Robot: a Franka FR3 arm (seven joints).
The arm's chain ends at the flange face. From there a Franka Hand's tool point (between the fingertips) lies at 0.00 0.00 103.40 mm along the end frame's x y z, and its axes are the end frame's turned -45 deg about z.
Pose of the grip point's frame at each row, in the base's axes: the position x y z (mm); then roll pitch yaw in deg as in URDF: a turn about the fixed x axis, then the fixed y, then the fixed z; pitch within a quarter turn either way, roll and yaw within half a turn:
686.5 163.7 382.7 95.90 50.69 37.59
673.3 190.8 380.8 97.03 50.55 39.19
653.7 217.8 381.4 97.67 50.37 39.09
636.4 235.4 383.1 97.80 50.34 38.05
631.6 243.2 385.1 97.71 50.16 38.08
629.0 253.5 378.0 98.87 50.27 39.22
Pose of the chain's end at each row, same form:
630.3 250.2 389.4 93.75 5.83 33.40
616.0 276.5 388.8 94.48 5.74 34.20
597.3 304.0 390.2 94.91 5.60 33.65
581.8 322.7 392.1 94.99 5.58 32.52
576.8 330.4 394.0 94.95 5.40 32.61
573.9 340.4 388.2 95.68 5.58 32.93

